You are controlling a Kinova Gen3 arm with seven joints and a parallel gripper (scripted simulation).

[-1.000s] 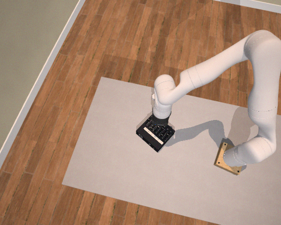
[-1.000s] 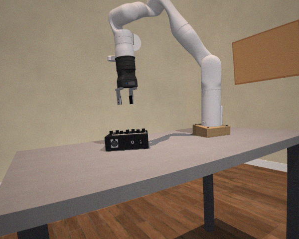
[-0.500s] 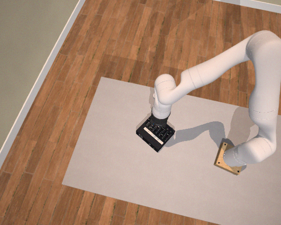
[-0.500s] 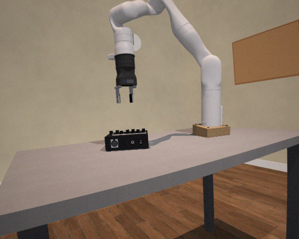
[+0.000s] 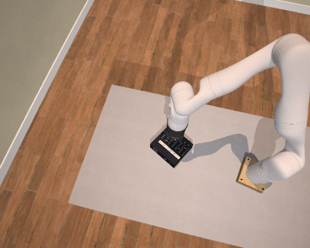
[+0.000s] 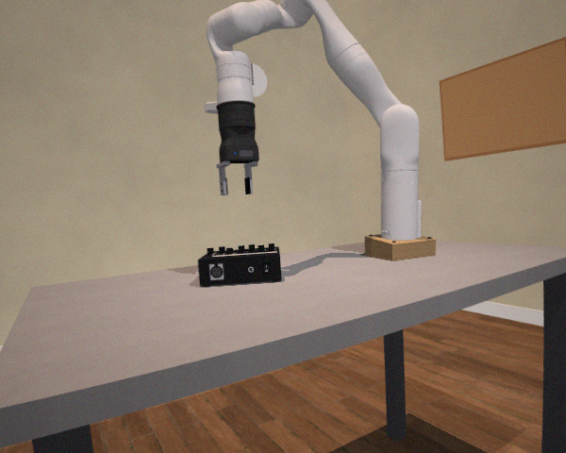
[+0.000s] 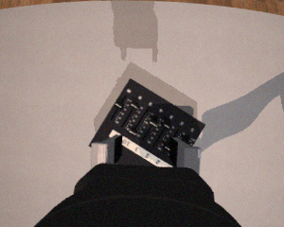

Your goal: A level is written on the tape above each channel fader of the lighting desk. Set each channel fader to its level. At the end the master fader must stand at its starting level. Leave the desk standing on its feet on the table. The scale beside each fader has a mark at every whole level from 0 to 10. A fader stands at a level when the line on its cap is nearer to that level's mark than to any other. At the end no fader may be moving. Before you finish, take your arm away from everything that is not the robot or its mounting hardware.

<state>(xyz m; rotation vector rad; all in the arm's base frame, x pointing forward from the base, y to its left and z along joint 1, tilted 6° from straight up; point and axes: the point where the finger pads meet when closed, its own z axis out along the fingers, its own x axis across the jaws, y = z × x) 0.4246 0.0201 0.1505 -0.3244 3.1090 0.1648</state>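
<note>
Now: the master fader cap 13 cm below my hand, 6 cm ahead of it and 4 cm to the right of it.
</note>
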